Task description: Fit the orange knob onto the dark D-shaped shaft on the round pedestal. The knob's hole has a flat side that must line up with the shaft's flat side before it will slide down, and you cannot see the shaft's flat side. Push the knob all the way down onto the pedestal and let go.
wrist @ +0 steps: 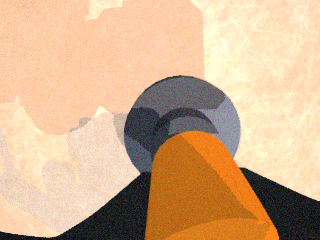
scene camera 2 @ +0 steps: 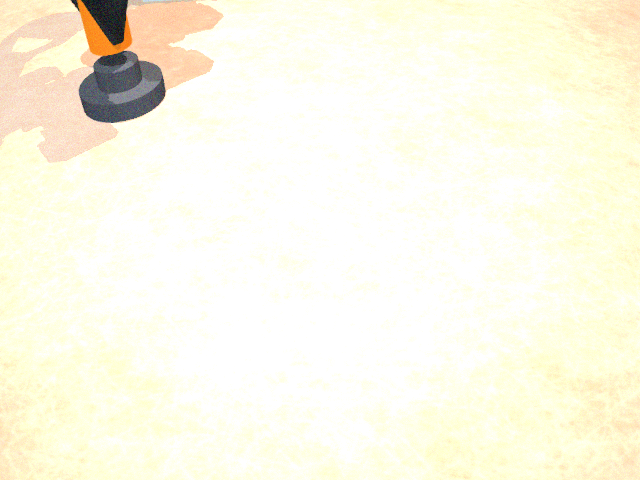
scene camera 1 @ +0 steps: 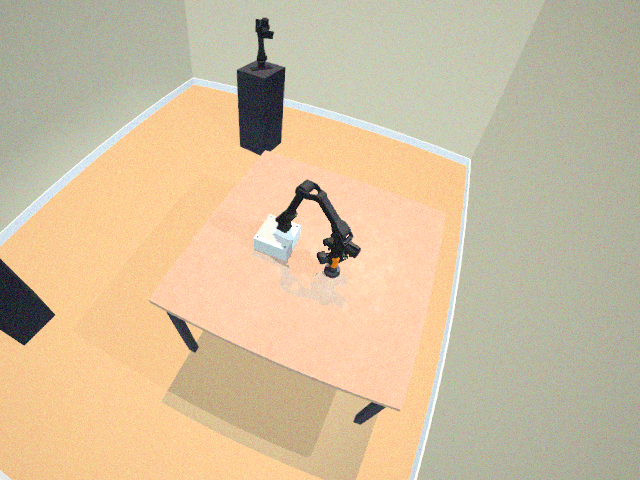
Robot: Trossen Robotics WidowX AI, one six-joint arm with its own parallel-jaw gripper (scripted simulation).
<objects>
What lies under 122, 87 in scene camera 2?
A pedestal.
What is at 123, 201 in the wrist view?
My gripper.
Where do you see a pedestal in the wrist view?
At 180, 103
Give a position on an orange knob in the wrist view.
195, 181
</objects>
